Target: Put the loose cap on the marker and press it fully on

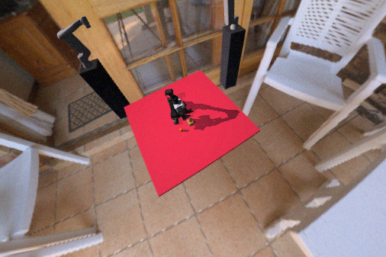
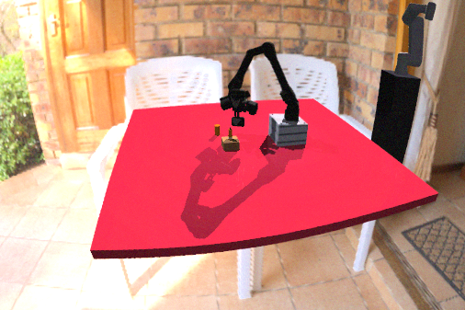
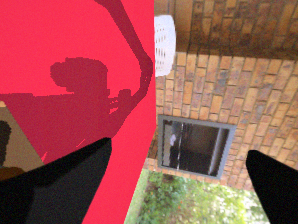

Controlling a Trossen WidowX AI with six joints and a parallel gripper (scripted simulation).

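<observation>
My gripper tip is now 180 mm to the left of the orange cap, 130 mm above it and 90 mm short of it.
</observation>
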